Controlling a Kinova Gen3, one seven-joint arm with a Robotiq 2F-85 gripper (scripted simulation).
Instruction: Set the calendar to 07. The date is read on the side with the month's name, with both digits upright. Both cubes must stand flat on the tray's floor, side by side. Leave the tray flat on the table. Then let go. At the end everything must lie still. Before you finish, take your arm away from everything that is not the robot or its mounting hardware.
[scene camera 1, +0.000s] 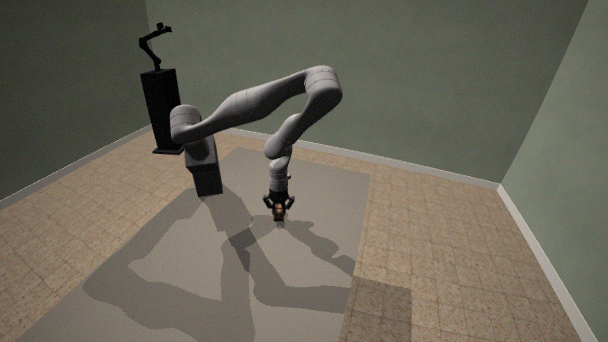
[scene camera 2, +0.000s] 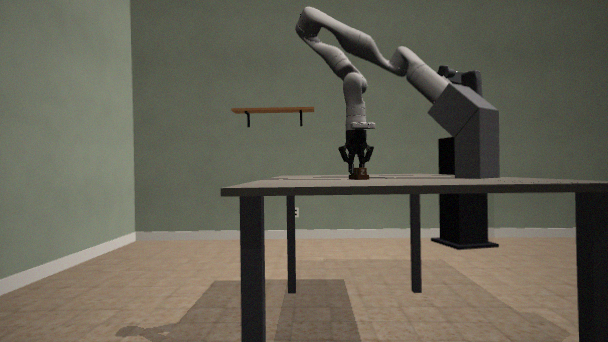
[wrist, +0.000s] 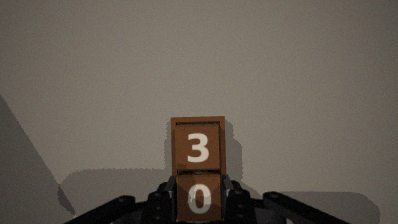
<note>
In view: the gripper (scene camera 2: 356, 173), a cube (wrist: 197, 145) and a cube (wrist: 201, 189).
The gripper also shows in the wrist view (wrist: 199, 187).
</note>
